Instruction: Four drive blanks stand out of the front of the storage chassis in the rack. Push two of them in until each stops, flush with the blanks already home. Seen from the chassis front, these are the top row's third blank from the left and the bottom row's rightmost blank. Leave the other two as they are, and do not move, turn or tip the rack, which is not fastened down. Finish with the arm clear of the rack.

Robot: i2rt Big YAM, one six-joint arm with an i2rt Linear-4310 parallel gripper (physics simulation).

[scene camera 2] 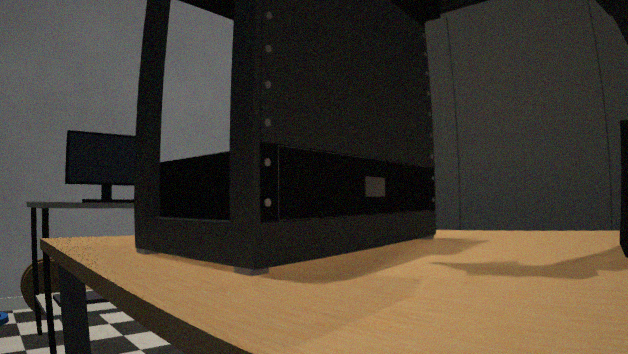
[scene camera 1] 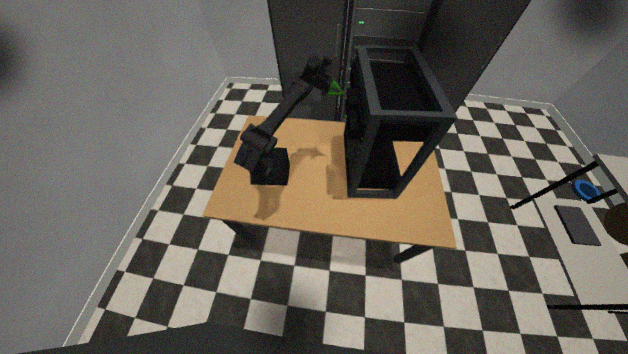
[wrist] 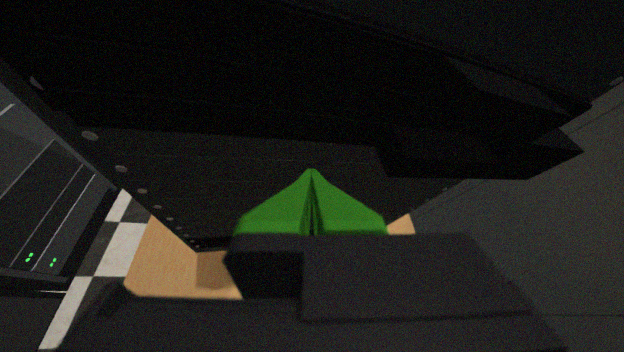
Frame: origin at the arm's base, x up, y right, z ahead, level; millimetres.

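Seen in the pictures: gripper, fingertip midpoint: (scene camera 1: pixel 343 94) (wrist: pixel 311 176).
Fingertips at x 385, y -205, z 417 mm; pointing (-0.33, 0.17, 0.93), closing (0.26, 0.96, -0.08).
Offsets run from my fingertips to a thing's top centre. "spot": to the spot under its first point. Level surfaces: height alone.
The rack (scene camera 1: pixel 410 116) (scene camera 2: pixel 247 125) stands upright on the table. My gripper (scene camera 1: pixel 342 92) (wrist: pixel 311 176) is shut and empty, its green fingertips together. In scene camera 1 the tips are close to the upper part of the rack's front; contact cannot be told. In the wrist view the chassis @[spot: dy -74, dx +22, dz +35 mm] (wrist: pixel 200 100) is a very dark band across the top, above and beyond the tips. A dark blank-like block @[spot: dy +148, dx +20, dz +14 mm] (wrist: pixel 475 162) stands out at its lower right; its row and column cannot be told for sure. The other blanks are lost in the dark. My gripper does not show in scene camera 2.
The wooden table @[dx -468 mm] (scene camera 1: pixel 300 210) (scene camera 2: pixel 450 310) carries the arm base (scene camera 1: pixel 270 167) left of the rack. A black unit with a grey label @[spot: dy +66, dx -365, dz +59 mm] (scene camera 2: pixel 375 186) sits low in the rack. Tall dark cabinets (scene camera 1: pixel 310 40) stand behind. A side desk (scene camera 1: pixel 575 265) is at the right.
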